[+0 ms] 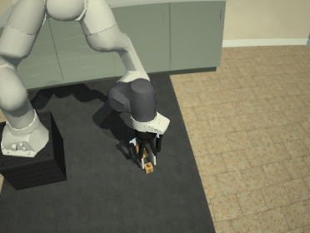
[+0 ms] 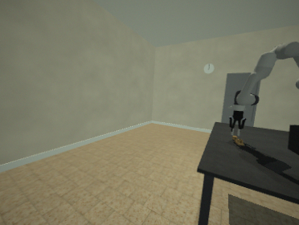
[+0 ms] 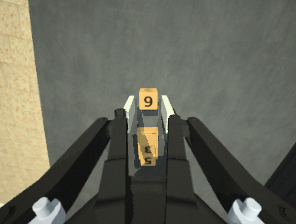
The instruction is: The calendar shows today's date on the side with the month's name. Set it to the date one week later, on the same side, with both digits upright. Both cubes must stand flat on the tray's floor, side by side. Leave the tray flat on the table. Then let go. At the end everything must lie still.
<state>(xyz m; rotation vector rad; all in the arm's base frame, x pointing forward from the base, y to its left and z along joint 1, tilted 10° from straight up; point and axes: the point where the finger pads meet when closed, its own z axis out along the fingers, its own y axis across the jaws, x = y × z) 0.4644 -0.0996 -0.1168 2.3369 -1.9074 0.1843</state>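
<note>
The orange calendar cube lies 6 cm below my hand. From my hand the other things lie so: orange calendar tray: 11 cm to the left, 6 cm below, 2 cm behind.
</note>
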